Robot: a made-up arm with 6 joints. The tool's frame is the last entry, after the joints.
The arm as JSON. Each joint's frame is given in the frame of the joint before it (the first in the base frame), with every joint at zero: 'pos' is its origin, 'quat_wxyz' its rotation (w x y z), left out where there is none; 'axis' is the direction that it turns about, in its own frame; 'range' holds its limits. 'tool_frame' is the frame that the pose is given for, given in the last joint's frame.
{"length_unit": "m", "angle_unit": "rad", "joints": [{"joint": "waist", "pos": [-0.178, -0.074, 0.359], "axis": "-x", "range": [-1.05, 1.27]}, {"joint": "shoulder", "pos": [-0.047, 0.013, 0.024], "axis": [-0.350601, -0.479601, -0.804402], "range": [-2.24, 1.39]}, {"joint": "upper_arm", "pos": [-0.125, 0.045, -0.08], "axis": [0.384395, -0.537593, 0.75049], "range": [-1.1, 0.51]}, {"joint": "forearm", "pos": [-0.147, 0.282, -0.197], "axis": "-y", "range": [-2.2, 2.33]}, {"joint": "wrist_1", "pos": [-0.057, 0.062, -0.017], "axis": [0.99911, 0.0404, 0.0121], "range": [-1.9, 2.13]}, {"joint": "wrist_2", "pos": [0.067, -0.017, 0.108], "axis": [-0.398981, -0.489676, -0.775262], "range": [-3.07, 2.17]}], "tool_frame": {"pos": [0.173, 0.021, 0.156]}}
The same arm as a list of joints. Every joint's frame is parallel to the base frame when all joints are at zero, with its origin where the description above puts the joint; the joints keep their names.
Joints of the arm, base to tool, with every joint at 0 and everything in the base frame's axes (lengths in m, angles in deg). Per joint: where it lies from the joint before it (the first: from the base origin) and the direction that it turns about. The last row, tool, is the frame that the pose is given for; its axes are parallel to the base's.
waist: origin -0.178 -0.074 0.359 axis -x
shoulder: origin -0.047 0.013 0.024 axis -0.350601 -0.479601 -0.804402
upper_arm: origin -0.125 0.045 -0.08 axis 0.384395 -0.537593 0.75049
forearm: origin -0.147 0.282 -0.197 axis -y
wrist_1: origin -0.057 0.062 -0.017 axis 0.99911 0.0404 0.0121
wrist_2: origin 0.067 -0.017 0.108 axis -0.398981 -0.489676 -0.775262
tool: origin 0.173 0.021 0.156
Joint limits (deg, base to tool): -60.16..72.77 -128.34..79.64 -63.03..29.22 -126.05..133.5 -108.86..122.04 -175.9..124.33

